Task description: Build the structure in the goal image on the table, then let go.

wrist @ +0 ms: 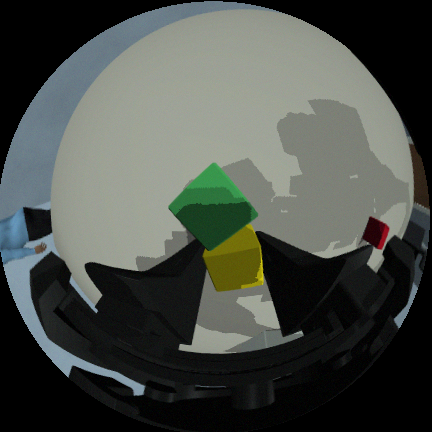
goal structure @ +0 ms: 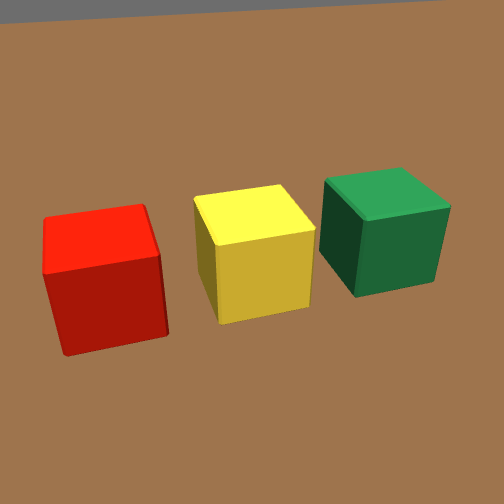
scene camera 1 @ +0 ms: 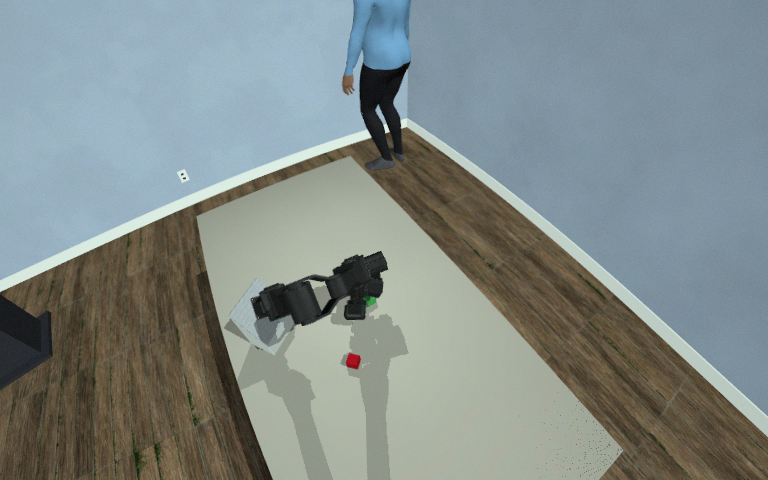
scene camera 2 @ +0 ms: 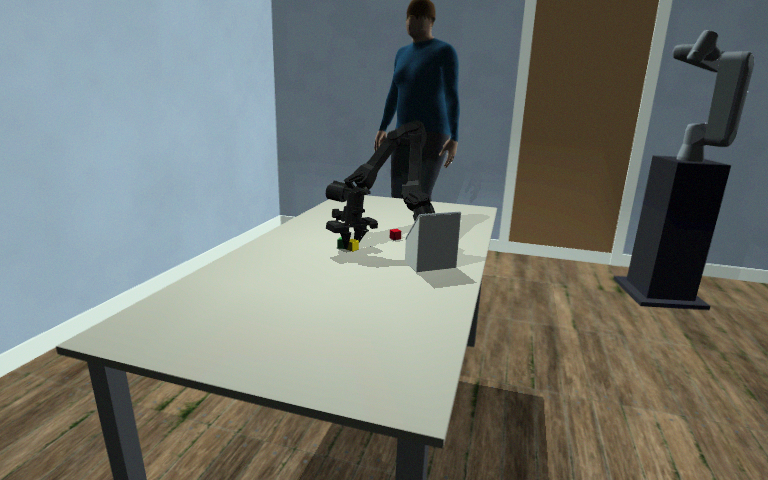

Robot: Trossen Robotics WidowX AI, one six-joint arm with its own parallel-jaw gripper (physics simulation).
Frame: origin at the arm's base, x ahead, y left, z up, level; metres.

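Seen in the pictures: gripper, between the fingertips: (wrist: pixel 231 237) (scene camera 1: pixel 360 303) (scene camera 2: pixel 350 248); arm's base, origin of its link: (scene camera 1: pixel 263 306) (scene camera 2: pixel 428 224).
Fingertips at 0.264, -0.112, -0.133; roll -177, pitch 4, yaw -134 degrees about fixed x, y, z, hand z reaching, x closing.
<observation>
Pixels of each thing's top centre, then the offset from my fingertips to it, as dx, dy, dz. Level surfaces: height alone.
- yellow cube, centre of its top: (wrist: pixel 235 272) (scene camera 2: pixel 352 240) -0.008, +0.005, +0.030
- green cube, centre of its top: (wrist: pixel 210 210) (scene camera 1: pixel 368 295) (scene camera 2: pixel 343 238) +0.028, -0.013, +0.030
- red cube, centre of its top: (wrist: pixel 383 237) (scene camera 1: pixel 352 359) (scene camera 2: pixel 395 230) -0.150, -0.146, +0.030
- table, height of its surface: dz -0.003
A yellow cube (scene camera 2: pixel 355 245) (wrist: pixel 234 266) is on the table between the two black fingers. My gripper (scene camera 2: pixel 352 242) (wrist: pixel 231 237) is low over the table and shut on the yellow cube, with a finger at either side of it. A green cube (scene camera 1: pixel 370 301) (scene camera 2: pixel 339 243) (wrist: pixel 213 207) is right beside the yellow one, with a corner close to or touching it; the wrist view does not show whether they touch. A red cube (scene camera 1: pixel 353 361) (scene camera 2: pixel 395 233) (wrist: pixel 376 233) lies apart on the table. In scene camera 1 the arm hides the fingertips and the yellow cube.
A grey-white slanted panel (scene camera 1: pixel 244 316) (scene camera 2: pixel 437 242) stands near the arm's base, at the edge of the table (scene camera 1: pixel 453 362) (scene camera 2: pixel 271 333). Shadows of the arm fall across the tabletop. A person (scene camera 1: pixel 386 39) (scene camera 2: pixel 425 84) stands beyond the table.
</observation>
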